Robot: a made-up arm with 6 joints.
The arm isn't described. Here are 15 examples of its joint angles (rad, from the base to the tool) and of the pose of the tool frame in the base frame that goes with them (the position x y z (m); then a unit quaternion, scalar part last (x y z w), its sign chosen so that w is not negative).
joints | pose
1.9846 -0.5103 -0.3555 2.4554 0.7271 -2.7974 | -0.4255 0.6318 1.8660 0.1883 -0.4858 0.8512 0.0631
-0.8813 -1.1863 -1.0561 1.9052 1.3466 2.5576 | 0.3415 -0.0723 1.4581 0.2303 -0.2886 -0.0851 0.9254
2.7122 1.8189 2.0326 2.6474 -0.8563 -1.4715 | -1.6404 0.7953 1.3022 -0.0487 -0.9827 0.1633 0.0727
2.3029 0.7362 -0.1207 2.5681 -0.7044 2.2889 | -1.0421 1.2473 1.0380 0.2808 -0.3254 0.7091 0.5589
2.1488 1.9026 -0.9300 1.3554 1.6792 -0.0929 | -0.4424 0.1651 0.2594 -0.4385 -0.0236 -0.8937 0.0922
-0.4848 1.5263 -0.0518 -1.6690 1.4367 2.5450 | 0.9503 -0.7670 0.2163 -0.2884 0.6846 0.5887 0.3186
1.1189 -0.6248 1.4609 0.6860 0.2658 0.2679 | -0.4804 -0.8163 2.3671 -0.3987 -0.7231 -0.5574 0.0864
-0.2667 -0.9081 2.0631 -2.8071 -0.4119 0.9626 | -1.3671 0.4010 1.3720 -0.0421 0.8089 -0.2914 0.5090
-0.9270 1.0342 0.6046 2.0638 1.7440 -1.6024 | 1.1306 -1.1527 1.1336 -0.1216 -0.4841 0.5598 0.6614
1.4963 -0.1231 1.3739 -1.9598 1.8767 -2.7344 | 0.1789 0.0556 2.4385 -0.5891 -0.3942 0.5268 0.4691
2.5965 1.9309 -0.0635 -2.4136 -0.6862 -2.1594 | -0.8395 0.3048 -0.3171 -0.2101 0.3453 -0.4053 0.8200
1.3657 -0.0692 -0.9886 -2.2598 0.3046 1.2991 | 0.2095 0.8361 1.0678 -0.2283 -0.1587 0.6446 0.7121
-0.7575 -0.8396 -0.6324 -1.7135 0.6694 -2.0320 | 0.2994 -0.4681 1.8591 -0.5654 0.5893 0.5721 0.0760
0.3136 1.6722 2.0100 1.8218 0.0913 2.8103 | 1.8014 0.6008 1.3448 0.2157 -0.5851 0.0017 0.7818
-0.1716 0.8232 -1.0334 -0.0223 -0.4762 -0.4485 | 0.5838 -0.1026 0.5471 0.0013 0.4939 0.3571 0.7928
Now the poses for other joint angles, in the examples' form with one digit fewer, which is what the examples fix.
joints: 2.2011 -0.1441 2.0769 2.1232 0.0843 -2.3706
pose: 0.328 -0.533 2.455 0.575 -0.742 -0.255 0.232
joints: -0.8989 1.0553 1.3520 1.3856 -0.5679 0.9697
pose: 1.043 -1.514 1.769 -0.622 0.596 0.491 0.132
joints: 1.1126 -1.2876 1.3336 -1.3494 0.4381 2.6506
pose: -0.618 -1.388 1.498 -0.377 -0.527 -0.636 0.418
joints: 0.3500 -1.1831 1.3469 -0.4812 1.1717 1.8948
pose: -1.316 -0.560 1.441 -0.232 -0.159 -0.938 0.202
